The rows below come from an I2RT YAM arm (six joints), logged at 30 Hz.
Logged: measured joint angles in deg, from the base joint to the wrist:
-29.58, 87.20, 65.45, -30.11, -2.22, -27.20
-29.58, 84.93, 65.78, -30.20, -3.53, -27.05
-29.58, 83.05, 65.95, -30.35, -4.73, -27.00
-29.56, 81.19, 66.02, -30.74, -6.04, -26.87
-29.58, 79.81, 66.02, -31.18, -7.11, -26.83
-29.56, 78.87, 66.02, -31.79, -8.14, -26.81
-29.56, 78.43, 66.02, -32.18, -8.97, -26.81
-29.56, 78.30, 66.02, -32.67, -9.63, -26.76
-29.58, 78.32, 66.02, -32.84, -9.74, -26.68
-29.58, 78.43, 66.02, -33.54, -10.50, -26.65
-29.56, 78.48, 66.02, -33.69, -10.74, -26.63
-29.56, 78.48, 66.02, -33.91, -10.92, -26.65
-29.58, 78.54, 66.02, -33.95, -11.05, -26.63
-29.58, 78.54, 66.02, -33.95, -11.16, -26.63
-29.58, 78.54, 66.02, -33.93, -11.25, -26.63
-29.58, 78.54, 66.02, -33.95, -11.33, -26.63
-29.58, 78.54, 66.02, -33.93, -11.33, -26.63
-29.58, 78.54, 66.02, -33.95, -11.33, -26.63
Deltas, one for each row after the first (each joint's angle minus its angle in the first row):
0.00, -2.27, 0.33, -0.09, -1.31, 0.15
0.00, -4.15, 0.50, -0.24, -2.51, 0.20
0.02, -6.01, 0.57, -0.63, -3.82, 0.33
0.00, -7.39, 0.57, -1.07, -4.89, 0.37
0.02, -8.33, 0.57, -1.68, -5.92, 0.39
0.02, -8.77, 0.57, -2.07, -6.75, 0.39
0.02, -8.90, 0.57, -2.56, -7.41, 0.44
0.00, -8.88, 0.57, -2.73, -7.52, 0.52
0.00, -8.77, 0.57, -3.43, -8.28, 0.55
0.02, -8.72, 0.57, -3.58, -8.52, 0.57
0.02, -8.72, 0.57, -3.80, -8.70, 0.55
0.00, -8.66, 0.57, -3.84, -8.83, 0.57
0.00, -8.66, 0.57, -3.84, -8.94, 0.57
0.00, -8.66, 0.57, -3.82, -9.03, 0.57
0.00, -8.66, 0.57, -3.84, -9.11, 0.57
0.00, -8.66, 0.57, -3.82, -9.11, 0.57
0.00, -8.66, 0.57, -3.84, -9.11, 0.57

